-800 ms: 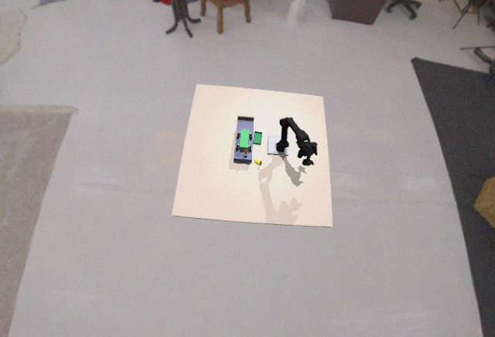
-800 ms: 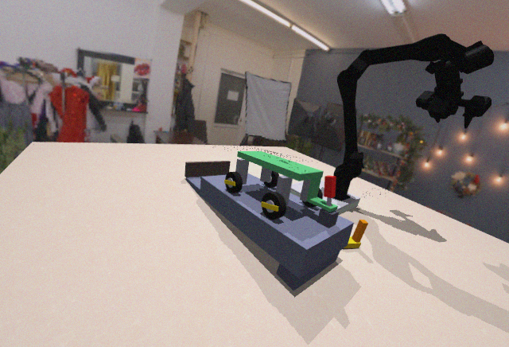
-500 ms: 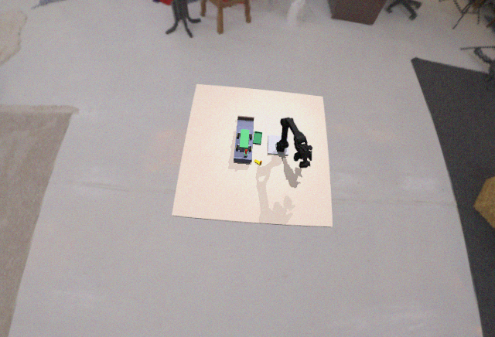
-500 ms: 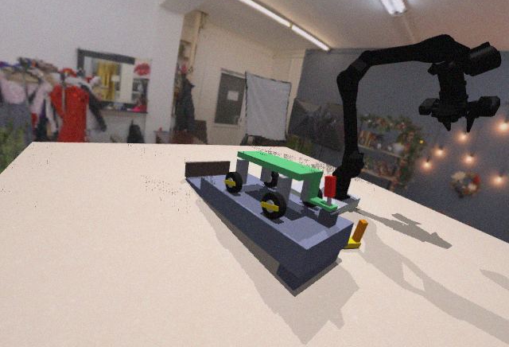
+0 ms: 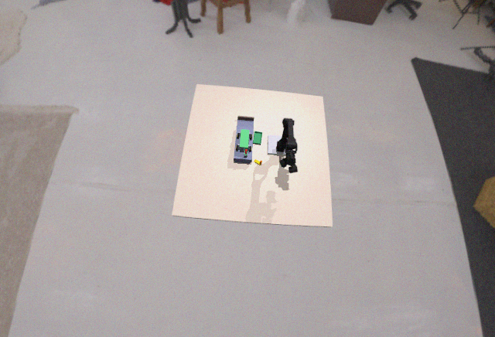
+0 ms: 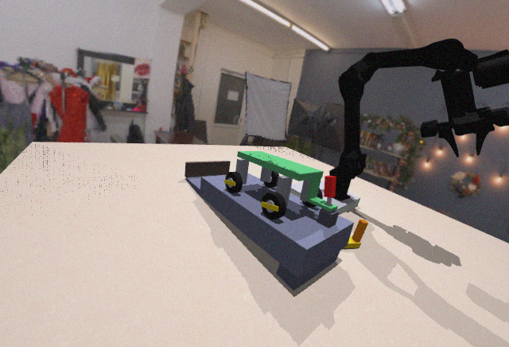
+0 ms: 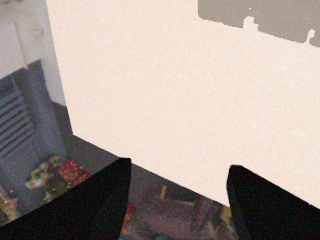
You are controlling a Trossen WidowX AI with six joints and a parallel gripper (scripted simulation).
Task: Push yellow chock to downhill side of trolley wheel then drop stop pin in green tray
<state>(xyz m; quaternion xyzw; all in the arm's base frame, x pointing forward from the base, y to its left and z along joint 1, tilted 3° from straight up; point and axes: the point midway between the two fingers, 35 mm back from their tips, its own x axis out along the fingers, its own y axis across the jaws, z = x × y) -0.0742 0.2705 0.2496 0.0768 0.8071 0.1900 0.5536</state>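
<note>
My gripper tip is 26 cm short of the yellow chock, 12 cm to the left of it and 24 cm above it. The rest, counted from my gripper tip: green-decked trolley (40 cm ahead, 25 cm to the right, 15 cm below); red-headed stop pin (38 cm ahead, 13 cm to the right, 13 cm below); blue-grey ramp (40 cm ahead, 25 cm to the right, 21 cm below).
</note>
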